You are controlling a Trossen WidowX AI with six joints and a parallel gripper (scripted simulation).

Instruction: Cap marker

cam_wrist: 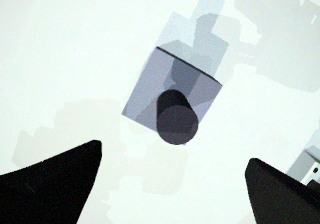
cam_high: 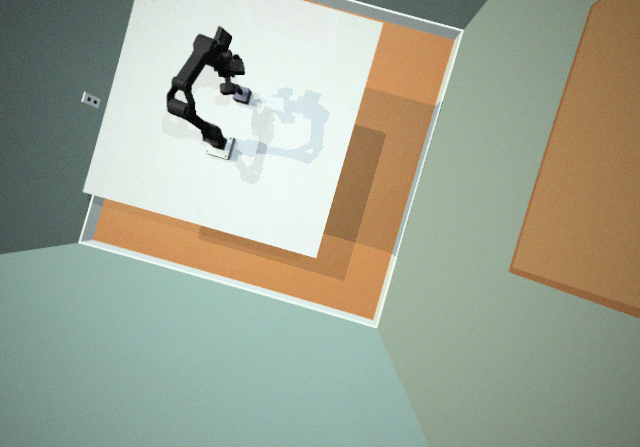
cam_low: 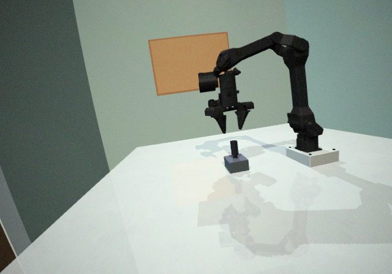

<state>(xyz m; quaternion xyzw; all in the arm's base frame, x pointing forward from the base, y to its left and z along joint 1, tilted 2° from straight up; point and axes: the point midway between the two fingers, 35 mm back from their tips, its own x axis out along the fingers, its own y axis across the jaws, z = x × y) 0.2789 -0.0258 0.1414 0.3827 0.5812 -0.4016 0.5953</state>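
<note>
Right now my gripper tip is 6 cm above the marker cap. Round my gripper tip: dark grey holder block 12 cm below.
</note>
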